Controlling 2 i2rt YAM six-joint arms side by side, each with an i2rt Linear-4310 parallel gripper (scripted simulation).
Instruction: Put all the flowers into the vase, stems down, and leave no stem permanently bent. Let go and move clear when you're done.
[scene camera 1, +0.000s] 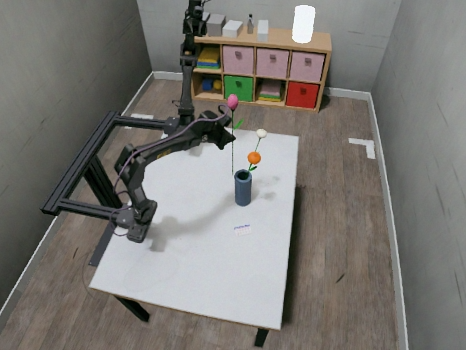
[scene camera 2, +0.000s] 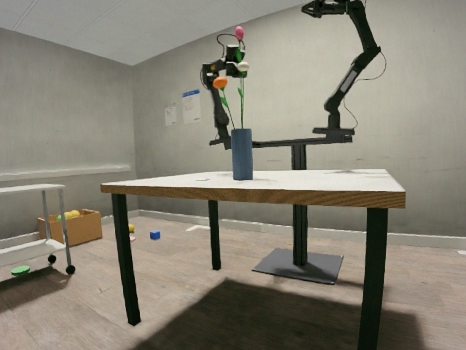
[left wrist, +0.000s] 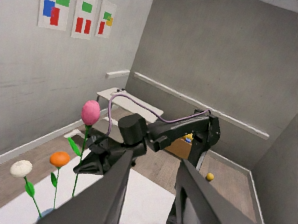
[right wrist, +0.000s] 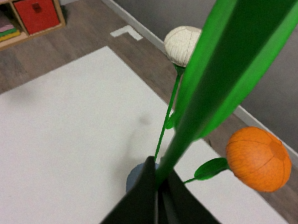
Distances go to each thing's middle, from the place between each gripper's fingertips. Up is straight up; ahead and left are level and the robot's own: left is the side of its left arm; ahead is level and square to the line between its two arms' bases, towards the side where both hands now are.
I see my right gripper 10 cm short of the orange flower (right wrist: 255, 156), 4 cm to the left of it and 9 cm above it. Also, from my right hand: white flower (right wrist: 178, 45): 11 cm ahead, 6 cm to the left, 6 cm below.
Now: left hand 400 mm above the white flower, 310 mm short of it and 190 mm to the left of it. Also, from my left hand: orange flower 430 mm below, 300 mm ahead, 290 mm to the right.
